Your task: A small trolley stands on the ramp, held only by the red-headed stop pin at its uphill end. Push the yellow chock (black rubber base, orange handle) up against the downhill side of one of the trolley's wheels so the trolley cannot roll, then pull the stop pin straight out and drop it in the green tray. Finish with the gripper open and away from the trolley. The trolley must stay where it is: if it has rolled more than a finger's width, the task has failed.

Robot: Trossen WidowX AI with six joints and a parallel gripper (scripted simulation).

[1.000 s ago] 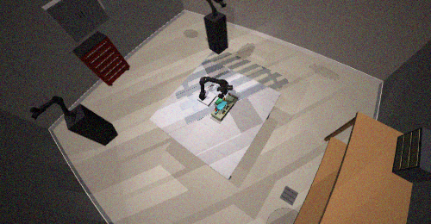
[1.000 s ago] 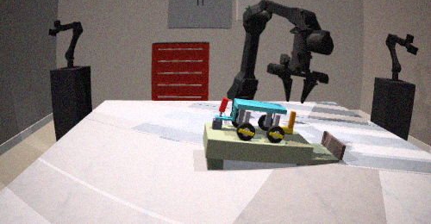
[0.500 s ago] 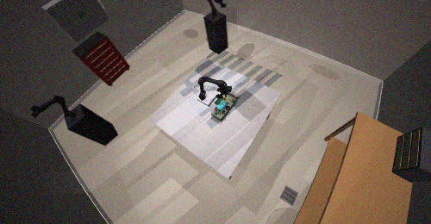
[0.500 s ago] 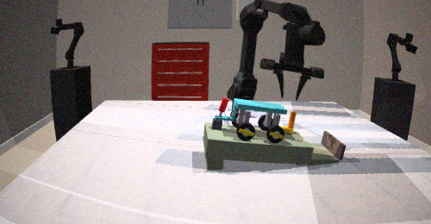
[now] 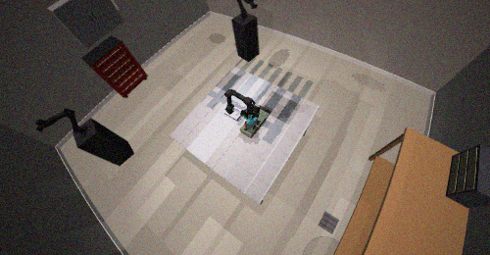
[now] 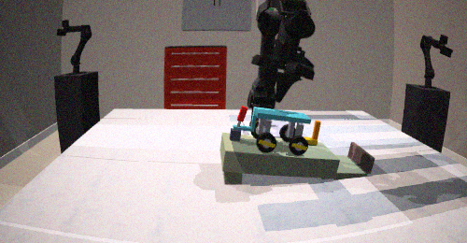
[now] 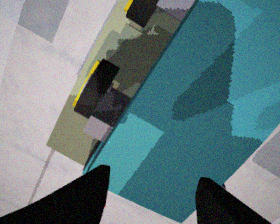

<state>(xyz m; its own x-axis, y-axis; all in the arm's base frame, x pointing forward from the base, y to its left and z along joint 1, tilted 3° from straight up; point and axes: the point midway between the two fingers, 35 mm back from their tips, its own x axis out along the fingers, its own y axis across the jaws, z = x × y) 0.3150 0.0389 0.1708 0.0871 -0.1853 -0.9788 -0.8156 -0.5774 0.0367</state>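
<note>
My gripper tip is 1 cm short of the red-headed stop pin, 8 cm to the left of it and 6 cm above it. Also, from my gripper tip: pale green ramp 1 cm ahead, 2 cm to the left, 14 cm below; then yellow chock 6 cm behind, 10 cm to the left, 10 cm below; then trolley 1 cm ahead, 2 cm to the left, 7 cm below.
</note>
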